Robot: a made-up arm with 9 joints. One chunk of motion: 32 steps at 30 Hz.
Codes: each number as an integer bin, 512 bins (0 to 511) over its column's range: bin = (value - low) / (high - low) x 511, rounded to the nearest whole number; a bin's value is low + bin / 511 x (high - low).
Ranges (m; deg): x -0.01..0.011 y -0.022..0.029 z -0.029..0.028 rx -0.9..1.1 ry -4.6..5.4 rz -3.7..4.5
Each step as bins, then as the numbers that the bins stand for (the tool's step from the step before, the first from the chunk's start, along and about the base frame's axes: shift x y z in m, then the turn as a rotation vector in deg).
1 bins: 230 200 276 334 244 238
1 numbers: -0.00055 -0.00204 0.00179 0.407 0.175 0.119
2 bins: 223 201 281 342 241 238
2 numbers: -0.00084 -0.00194 0.00234 0.439 0.116 0.119
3 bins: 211 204 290 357 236 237
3 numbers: -0.00133 -0.00164 0.00335 0.497 0.018 0.103
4 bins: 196 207 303 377 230 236
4 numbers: -0.00195 -0.00134 0.00480 0.576 -0.099 0.087
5 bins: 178 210 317 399 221 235
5 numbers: -0.00268 -0.00104 0.00636 0.662 -0.275 0.071
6 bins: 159 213 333 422 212 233
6 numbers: -0.00347 -0.00074 0.00814 0.752 -0.451 0.039
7 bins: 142 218 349 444 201 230
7 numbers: -0.00416 -0.00024 0.00993 0.838 -0.667 -0.009
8 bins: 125 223 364 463 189 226
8 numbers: -0.00486 0.00026 0.01160 0.912 -0.901 -0.073
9 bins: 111 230 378 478 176 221
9 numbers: -0.00544 0.00095 0.01316 0.971 -1.156 -0.154
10 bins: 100 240 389 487 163 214
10 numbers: -0.00589 0.00195 0.01439 1.006 -1.410 -0.266
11 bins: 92 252 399 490 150 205
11 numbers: -0.00622 0.00315 0.01551 1.018 -1.665 -0.410
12 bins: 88 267 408 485 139 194
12 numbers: -0.00638 0.00465 0.01651 0.998 -1.880 -0.587
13 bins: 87 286 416 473 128 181
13 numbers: -0.00642 0.00654 0.01740 0.951 -2.095 -0.795
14 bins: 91 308 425 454 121 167
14 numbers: -0.00626 0.00874 0.01841 0.877 -2.232 -1.020
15 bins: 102 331 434 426 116 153
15 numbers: -0.00581 0.01104 0.01941 0.767 -2.330 -1.245
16 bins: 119 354 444 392 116 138
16 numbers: -0.00511 0.01333 0.02053 0.634 -2.330 -1.486
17 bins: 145 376 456 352 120 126
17 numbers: -0.00404 0.01553 0.02186 0.478 -2.252 -1.678
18 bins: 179 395 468 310 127 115
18 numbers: -0.00264 0.01742 0.02320 0.313 -2.115 -1.855
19 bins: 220 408 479 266 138 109
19 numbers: -0.00096 0.01872 0.02443 0.141 -1.899 -1.951
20 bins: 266 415 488 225 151 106
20 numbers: 0.00093 0.01942 0.02543 -0.019 -1.645 -1.999
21 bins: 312 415 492 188 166 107
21 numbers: 0.00282 0.01942 0.02588 -0.164 -1.351 -1.983
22 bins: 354 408 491 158 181 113
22 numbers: 0.00455 0.01872 0.02577 -0.282 -1.058 -1.887
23 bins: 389 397 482 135 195 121
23 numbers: 0.00599 0.01762 0.02477 -0.372 -0.784 -1.758
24 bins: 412 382 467 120 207 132
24 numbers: 0.00693 0.01613 0.02309 -0.430 -0.549 -1.582
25 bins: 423 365 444 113 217 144
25 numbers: 0.00738 0.01443 0.02053 -0.458 -0.353 -1.389
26 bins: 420 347 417 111 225 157
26 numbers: 0.00726 0.01263 0.01751 -0.466 -0.197 -1.181
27 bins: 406 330 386 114 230 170
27 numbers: 0.00668 0.01094 0.01406 -0.454 -0.099 -0.972
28 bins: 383 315 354 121 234 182
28 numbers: 0.00574 0.00944 0.01049 -0.426 -0.021 -0.779
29 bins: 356 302 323 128 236 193
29 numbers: 0.00463 0.00814 0.00703 -0.399 0.018 -0.603
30 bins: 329 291 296 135 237 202
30 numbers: 0.00352 0.00704 0.00402 -0.372 0.038 -0.459
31 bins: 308 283 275 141 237 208
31 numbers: 0.00266 0.00624 0.00168 -0.348 0.038 -0.362
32 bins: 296 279 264 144 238 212
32 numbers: 0.00216 0.00585 0.00045 -0.336 0.058 -0.298
